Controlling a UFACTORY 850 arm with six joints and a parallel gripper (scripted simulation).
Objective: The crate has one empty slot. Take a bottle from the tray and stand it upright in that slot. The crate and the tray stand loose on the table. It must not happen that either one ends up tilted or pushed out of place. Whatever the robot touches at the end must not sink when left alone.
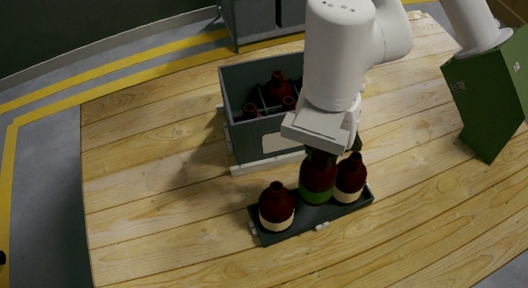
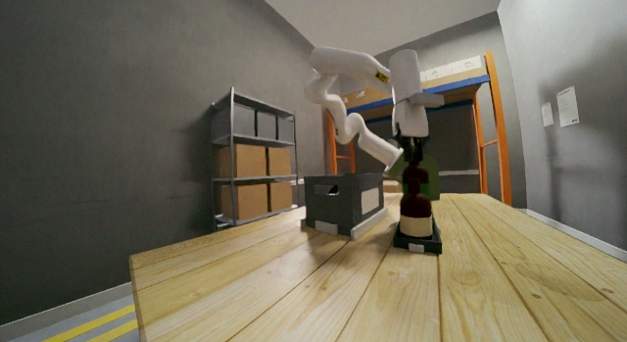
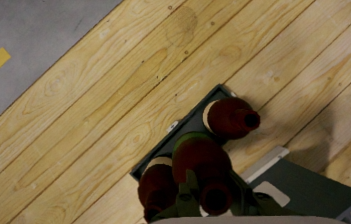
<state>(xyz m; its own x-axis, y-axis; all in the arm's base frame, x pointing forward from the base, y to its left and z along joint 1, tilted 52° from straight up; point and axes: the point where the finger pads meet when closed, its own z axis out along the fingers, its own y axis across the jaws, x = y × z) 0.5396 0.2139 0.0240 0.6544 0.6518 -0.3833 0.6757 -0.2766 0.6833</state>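
The bottle is 7 cm below my hand. Also, from my hand: crate: 23 cm to the right, 14 cm below, 2 cm behind; dark tray: 21 cm below.
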